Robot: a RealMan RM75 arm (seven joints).
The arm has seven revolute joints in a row. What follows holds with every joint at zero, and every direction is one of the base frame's. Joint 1 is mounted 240.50 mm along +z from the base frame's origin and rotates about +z. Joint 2 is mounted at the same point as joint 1 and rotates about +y. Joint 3 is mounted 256.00 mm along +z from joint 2 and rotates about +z. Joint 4 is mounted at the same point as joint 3 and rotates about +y. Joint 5 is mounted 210.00 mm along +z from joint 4 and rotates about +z. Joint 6 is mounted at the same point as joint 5 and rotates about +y. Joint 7 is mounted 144.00 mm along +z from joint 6 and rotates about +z. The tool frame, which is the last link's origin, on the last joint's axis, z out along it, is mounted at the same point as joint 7; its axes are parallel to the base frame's.
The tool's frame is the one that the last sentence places.
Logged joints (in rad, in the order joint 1, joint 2, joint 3, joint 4, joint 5, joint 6, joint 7), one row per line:
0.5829 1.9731 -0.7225 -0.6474 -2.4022 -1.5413 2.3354
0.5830 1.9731 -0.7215 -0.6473 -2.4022 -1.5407 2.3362
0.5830 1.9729 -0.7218 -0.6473 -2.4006 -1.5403 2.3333
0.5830 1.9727 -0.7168 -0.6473 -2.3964 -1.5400 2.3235
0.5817 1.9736 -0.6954 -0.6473 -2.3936 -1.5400 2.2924
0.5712 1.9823 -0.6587 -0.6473 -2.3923 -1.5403 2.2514
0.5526 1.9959 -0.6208 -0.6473 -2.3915 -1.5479 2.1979
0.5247 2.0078 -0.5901 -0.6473 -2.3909 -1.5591 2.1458
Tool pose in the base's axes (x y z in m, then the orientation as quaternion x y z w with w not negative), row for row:
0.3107 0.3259 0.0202 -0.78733 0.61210 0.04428 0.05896
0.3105 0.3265 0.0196 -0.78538 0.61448 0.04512 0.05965
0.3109 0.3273 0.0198 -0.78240 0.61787 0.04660 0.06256
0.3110 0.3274 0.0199 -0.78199 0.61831 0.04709 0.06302
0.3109 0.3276 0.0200 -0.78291 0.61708 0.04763 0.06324
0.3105 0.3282 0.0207 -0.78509 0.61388 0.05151 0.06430
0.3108 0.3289 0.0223 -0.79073 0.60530 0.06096 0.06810
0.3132 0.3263 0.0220 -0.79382 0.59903 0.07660 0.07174
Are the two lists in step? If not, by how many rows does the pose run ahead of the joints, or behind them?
The pose runs 2 rows behind the joints: the pose in row i belongs to the joints in row i - 2.
